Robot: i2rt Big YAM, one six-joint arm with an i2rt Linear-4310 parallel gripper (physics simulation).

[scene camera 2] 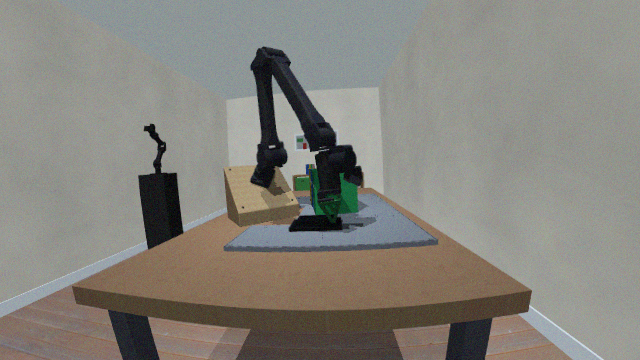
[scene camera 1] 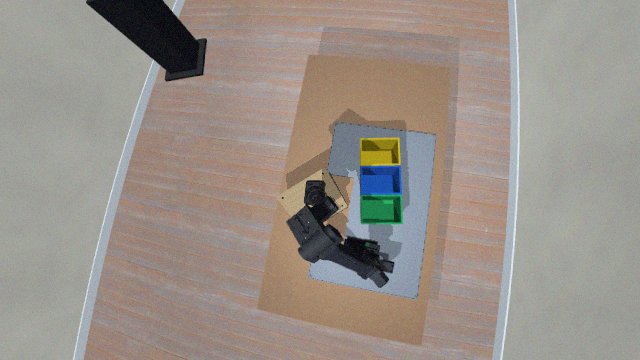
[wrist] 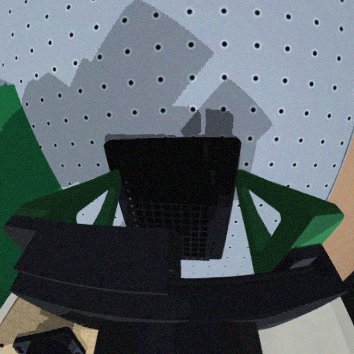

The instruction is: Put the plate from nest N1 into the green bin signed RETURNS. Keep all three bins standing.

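Where they show: gripper, fingertip midpoint: (scene camera 2: 334,217) (wrist: 177,175); arm's base at its link origin: (scene camera 2: 262,177) (scene camera 1: 314,192) (wrist: 50,346).
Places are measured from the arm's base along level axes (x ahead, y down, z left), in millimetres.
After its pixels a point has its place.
Observation:
A black block (scene camera 2: 312,223) {x 176, y 138, z -330 mm} (wrist: 175,170) {x 252, y 131, z -311 mm}, with a grid of small wells in its nearer part, lies on the grey perforated mat (scene camera 1: 422,215) {x 525, y 157, z -130 mm} (scene camera 2: 400,235) {x 396, y 157, z -470 mm} (wrist: 300,60) {x 314, y 157, z -428 mm}. It looks like a plate in its nest; plate and nest are hard to tell apart, and no N1 label is readable. My gripper (scene camera 2: 331,219) {x 249, y 129, z -312 mm} (wrist: 177,175) {x 249, y 129, z -312 mm} is open, its green fingers low at both sides of the block, holding nothing. In the overhead view the arm partly hides them. The green bin (scene camera 1: 381,210) {x 321, y 156, z -94 mm} (scene camera 2: 351,197) {x 357, y 95, z -160 mm} (wrist: 10,145) {x 320, y 124, z -158 mm} stands upright beside the gripper; its sign is not readable.
The blue bin (scene camera 1: 381,181) {x 333, y 155, z 56 mm} and yellow bin (scene camera 1: 380,152) {x 342, y 155, z 212 mm} stand upright in a row beyond the green one. My arm is mounted on a sloped wooden block (scene camera 1: 295,199) {x -86, y -12, z -31 mm} (scene camera 2: 242,192) {x -74, y 52, z -105 mm} left of the bins. Another small arm (scene camera 2: 159,150) stands on a black pedestal (scene camera 2: 161,205) beyond the table.

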